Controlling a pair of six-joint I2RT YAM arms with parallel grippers.
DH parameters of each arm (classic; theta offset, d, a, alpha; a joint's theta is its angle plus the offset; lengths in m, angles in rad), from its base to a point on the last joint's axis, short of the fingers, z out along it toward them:
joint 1: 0 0.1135 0.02 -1.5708
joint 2: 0 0 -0.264 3.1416
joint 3: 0.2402 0 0.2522 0
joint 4: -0.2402 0 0.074 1.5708
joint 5: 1.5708 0 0 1.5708
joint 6: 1.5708 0.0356 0 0
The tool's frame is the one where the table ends.
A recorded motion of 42 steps. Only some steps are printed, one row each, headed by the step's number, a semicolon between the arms.
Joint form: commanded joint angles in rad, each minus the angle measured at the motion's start. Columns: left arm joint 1, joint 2, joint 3, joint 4, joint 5, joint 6; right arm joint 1, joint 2, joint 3, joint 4, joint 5, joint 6.
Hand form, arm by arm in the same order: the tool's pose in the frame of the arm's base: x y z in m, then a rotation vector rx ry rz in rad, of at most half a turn. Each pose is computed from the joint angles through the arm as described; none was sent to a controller.
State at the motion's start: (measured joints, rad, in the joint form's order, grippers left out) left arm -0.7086 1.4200 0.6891 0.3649 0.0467 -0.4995; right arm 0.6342 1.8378 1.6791 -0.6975 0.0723 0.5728
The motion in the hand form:
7: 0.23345 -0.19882 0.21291 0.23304 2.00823 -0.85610; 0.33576 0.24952 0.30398 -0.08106 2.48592 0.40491
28: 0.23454 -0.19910 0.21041 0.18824 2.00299 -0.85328; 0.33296 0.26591 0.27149 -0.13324 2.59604 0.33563
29: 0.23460 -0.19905 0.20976 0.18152 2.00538 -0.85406; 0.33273 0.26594 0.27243 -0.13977 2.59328 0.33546
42: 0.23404 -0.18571 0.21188 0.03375 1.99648 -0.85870; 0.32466 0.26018 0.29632 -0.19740 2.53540 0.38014
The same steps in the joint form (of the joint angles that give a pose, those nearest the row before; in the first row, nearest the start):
7: 0.0106 0.0157 -0.0096 0.0395 0.0177 -0.0124; 0.0131 0.0299 0.0368 -0.0291 0.0245 -0.0256
28: 0.0091 0.0265 -0.0160 0.0654 -0.0092 -0.0391; 0.0480 0.1000 0.0328 -0.0759 0.0273 -0.0224
29: 0.0091 0.0280 -0.0171 0.0666 -0.0113 -0.0444; 0.0484 0.0986 0.0341 -0.0763 0.0274 -0.0273
42: 0.0366 -0.0128 -0.0488 0.0737 -0.0568 -0.1315; 0.0484 0.0389 0.0333 -0.0726 0.0099 -0.0727

